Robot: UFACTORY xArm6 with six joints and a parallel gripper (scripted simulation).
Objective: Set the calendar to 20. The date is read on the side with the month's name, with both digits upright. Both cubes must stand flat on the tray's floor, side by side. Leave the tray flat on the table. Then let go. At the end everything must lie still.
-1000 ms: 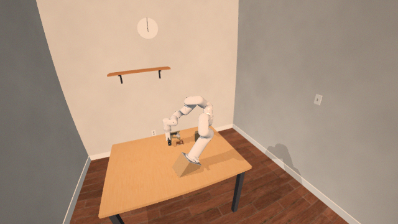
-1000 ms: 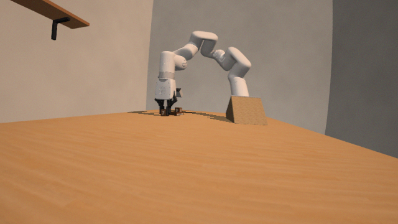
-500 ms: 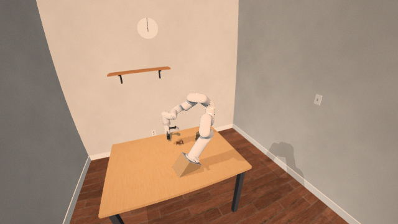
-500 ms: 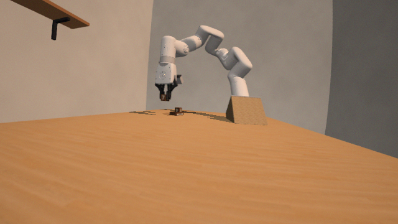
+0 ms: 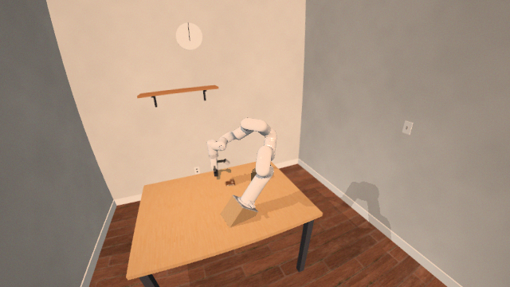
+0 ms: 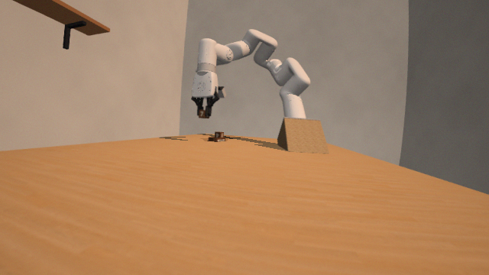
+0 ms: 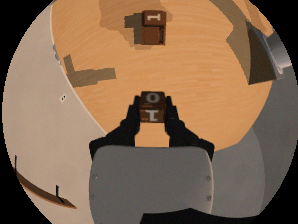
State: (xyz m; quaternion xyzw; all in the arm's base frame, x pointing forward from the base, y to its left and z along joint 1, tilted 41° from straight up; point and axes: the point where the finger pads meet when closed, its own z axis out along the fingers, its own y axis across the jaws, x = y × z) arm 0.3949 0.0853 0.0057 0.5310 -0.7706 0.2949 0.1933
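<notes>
The brown tray lies 40 mm behind my hand, 100 mm to the right of it and 120 mm below it.
</notes>
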